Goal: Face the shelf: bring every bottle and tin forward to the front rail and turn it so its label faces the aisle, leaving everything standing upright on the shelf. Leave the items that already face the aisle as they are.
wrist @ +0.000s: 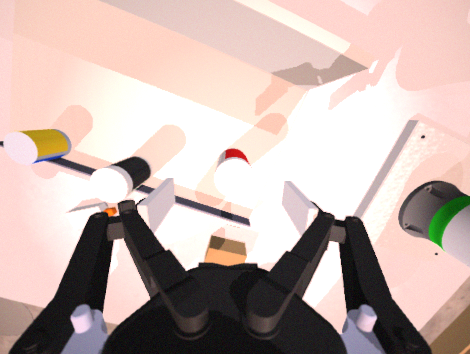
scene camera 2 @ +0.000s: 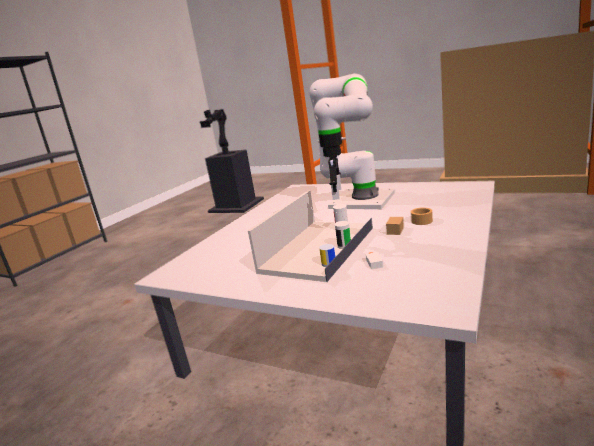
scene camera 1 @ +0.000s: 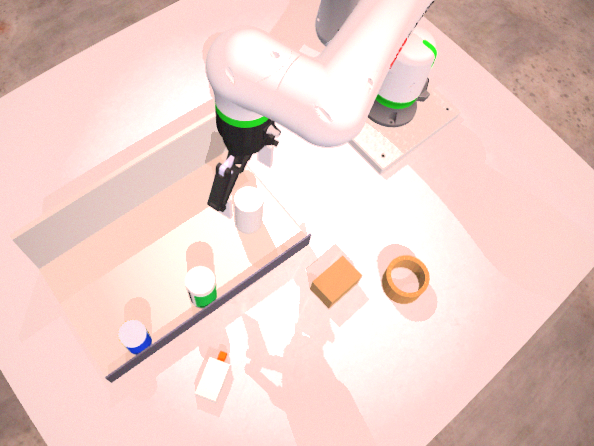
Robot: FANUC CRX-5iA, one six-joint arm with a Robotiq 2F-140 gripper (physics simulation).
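Places are measured from the arm's base along level axes (x back, y right, z up), in centimetres.
Where they show: gripper, fingertip midpoint: [wrist: 229, 191] [scene camera 2: 337, 194] [scene camera 1: 245, 187]; arm's base, link origin: [wrist: 426, 209] [scene camera 2: 365, 195] [scene camera 1: 388, 104].
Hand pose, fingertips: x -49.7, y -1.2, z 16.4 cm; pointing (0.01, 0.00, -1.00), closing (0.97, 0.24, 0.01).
Note:
Each offset is from my fingertips to the centre of the thing.
A tin @[dx -33.8, dy -5.4, dz -13.2 cm] [scene camera 1: 137, 340] [scene camera 2: 327, 255] [wrist: 50, 143] with a blue front and yellow back stands upright at the shelf's far end, close to the dark front rail @[dx -17.7, dy -9.9, dz -16.9 cm] [scene camera 1: 250, 285] [scene camera 2: 350, 249] [wrist: 210, 209]. A white-capped bottle @[dx -17.5, dy -6.6, dz -11.7 cm] [scene camera 1: 202, 291] [scene camera 2: 343, 236] [wrist: 137, 172] stands upright near the rail, green toward it and black behind. A white bottle @[dx +0.9, dy -0.1, dz -11.2 cm] [scene camera 1: 248, 214] [scene camera 2: 340, 214] [wrist: 233, 172] stands upright at the end nearest the robot base, apart from the rail; its red patch faces the back wall in the wrist view. My gripper [scene camera 1: 217, 205] [scene camera 2: 334, 191] [wrist: 229, 191] is open and empty, above and beside this white bottle.
The shelf's tall back wall [scene camera 1: 130, 185] [scene camera 2: 285, 230] [wrist: 280, 45] runs opposite the rail. Outside the rail are a brown block @[dx +5.3, dy -23.2, dz -16.6 cm] [scene camera 1: 336, 281] [scene camera 2: 395, 225] [wrist: 226, 251], a ring @[dx +17.1, dy -33.2, dz -16.6 cm] [scene camera 1: 395, 293] [scene camera 2: 421, 220] and a white box-shaped item with orange tip @[dx -26.6, dy -20.7, dz -17.6 cm] [scene camera 1: 213, 378] [scene camera 2: 374, 261].

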